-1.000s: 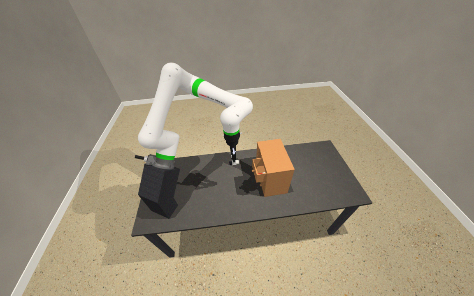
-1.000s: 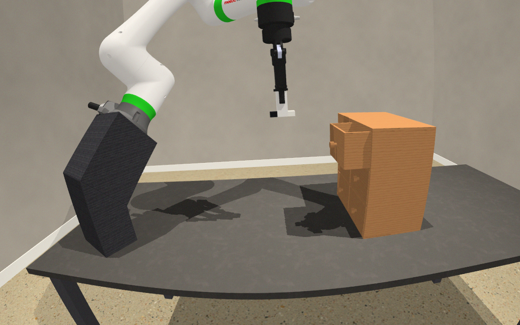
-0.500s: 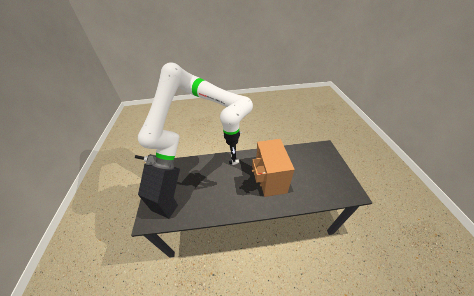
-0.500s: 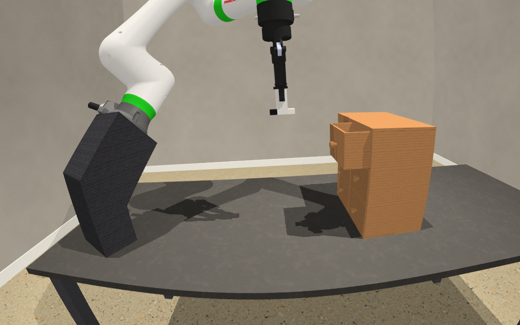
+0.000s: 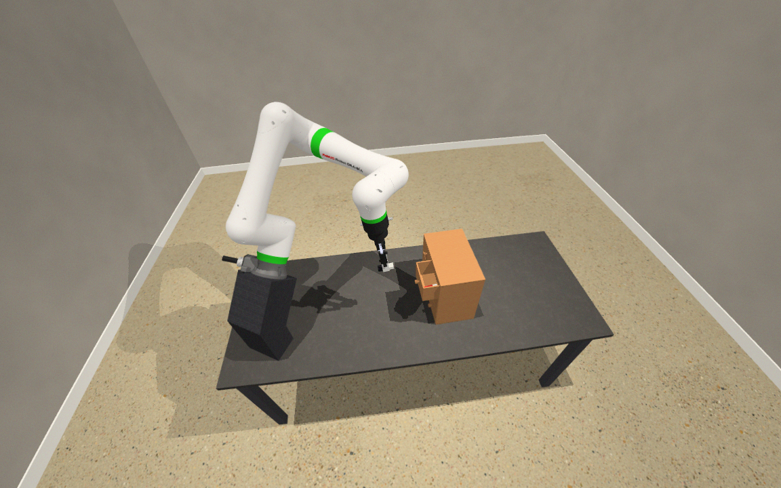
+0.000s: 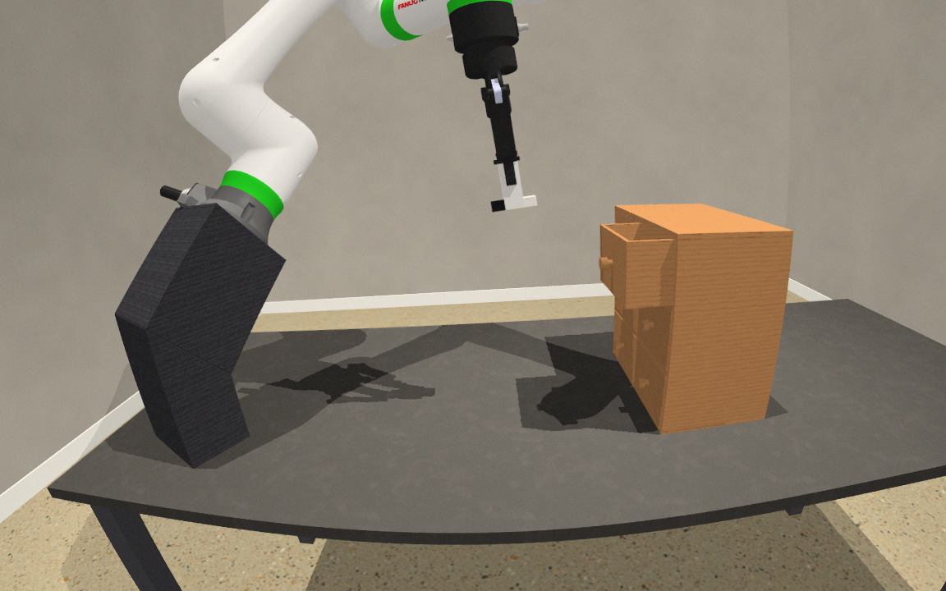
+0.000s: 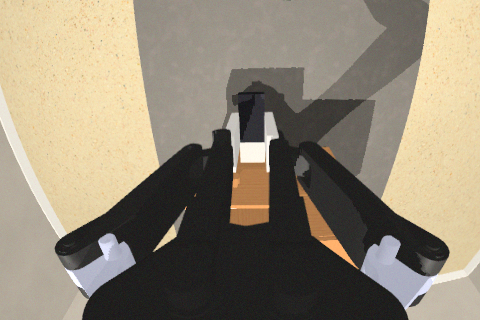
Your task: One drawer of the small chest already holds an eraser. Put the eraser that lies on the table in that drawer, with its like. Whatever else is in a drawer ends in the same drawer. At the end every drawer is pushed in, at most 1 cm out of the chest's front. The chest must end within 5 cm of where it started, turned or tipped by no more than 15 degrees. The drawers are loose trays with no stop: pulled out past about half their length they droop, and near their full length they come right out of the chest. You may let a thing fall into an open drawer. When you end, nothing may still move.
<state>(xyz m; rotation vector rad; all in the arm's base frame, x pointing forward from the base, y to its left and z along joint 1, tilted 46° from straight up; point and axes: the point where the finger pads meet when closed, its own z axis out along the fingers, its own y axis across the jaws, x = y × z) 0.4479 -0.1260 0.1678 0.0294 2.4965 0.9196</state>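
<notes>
Now: the eraser 1 cm ahead of my hand and 3 cm below it.
</notes>
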